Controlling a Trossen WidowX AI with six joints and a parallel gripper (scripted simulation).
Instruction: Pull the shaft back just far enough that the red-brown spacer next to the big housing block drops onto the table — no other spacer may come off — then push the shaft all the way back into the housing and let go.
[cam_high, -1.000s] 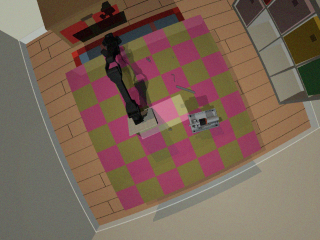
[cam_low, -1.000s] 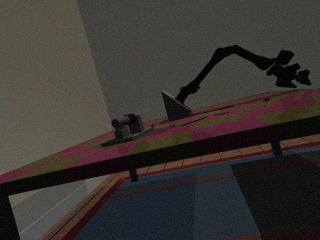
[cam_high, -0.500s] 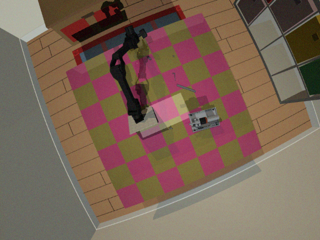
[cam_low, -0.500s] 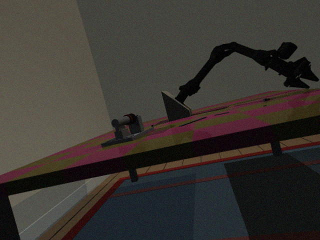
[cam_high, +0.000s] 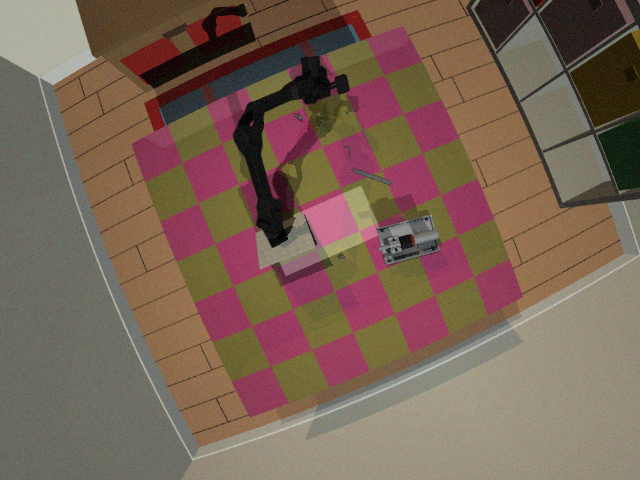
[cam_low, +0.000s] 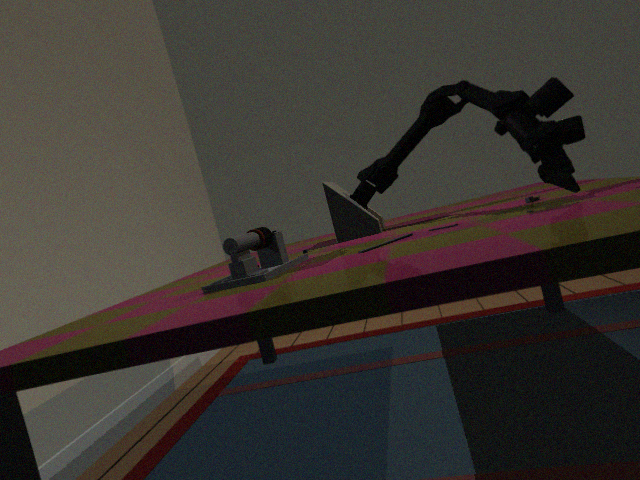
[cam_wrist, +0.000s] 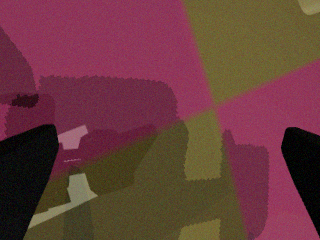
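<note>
Now: the grey shaft 8 cm behind my gripper tip, 66 cm to the right of it and 5 cm above it. From my gripper tip the other things lie so: grey bolt (17 cm behind, 2 cm to the right, 3 cm below); thin grey bar (3 cm behind, 38 cm to the right, 3 cm below); support block (2 cm behind, 68 cm to the right, 1 cm above).
</note>
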